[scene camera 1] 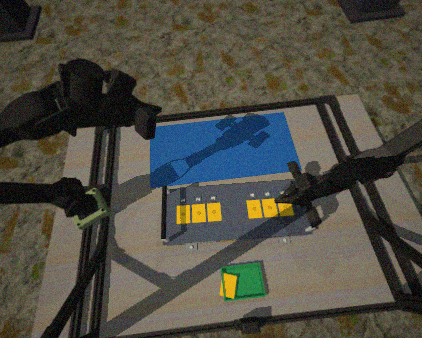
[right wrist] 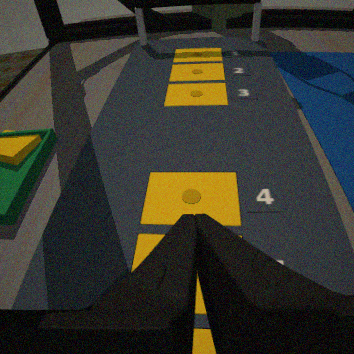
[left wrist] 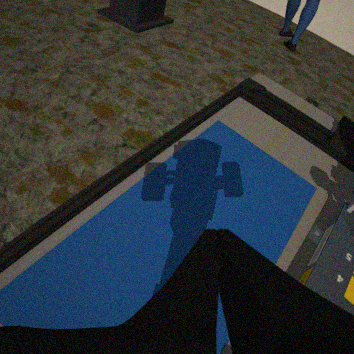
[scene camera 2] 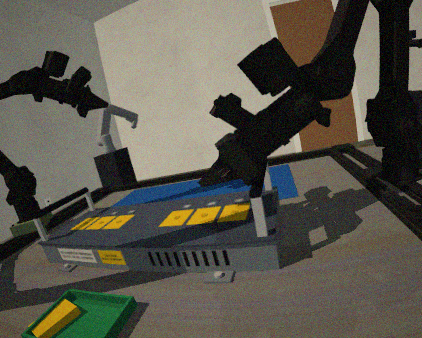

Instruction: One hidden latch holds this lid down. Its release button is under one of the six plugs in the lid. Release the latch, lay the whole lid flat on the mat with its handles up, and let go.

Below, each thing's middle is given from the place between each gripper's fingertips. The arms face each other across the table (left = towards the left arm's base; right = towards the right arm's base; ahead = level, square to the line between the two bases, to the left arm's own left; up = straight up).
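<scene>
The green tray (scene camera 2: 95, 307) is 160 mm to the right of my left hand, 430 mm behind it and 290 mm below it. My left gripper is 300 mm above the blue mat (scene camera 1: 187, 153), 170 mm to the left of it and 40 mm short of it.
Blue mat, from my right hand: 100 mm below, 120 mm to the left, 270 mm ahead. Green tray, from the same right hand: 90 mm below, 130 mm to the left, 200 mm behind.
</scene>
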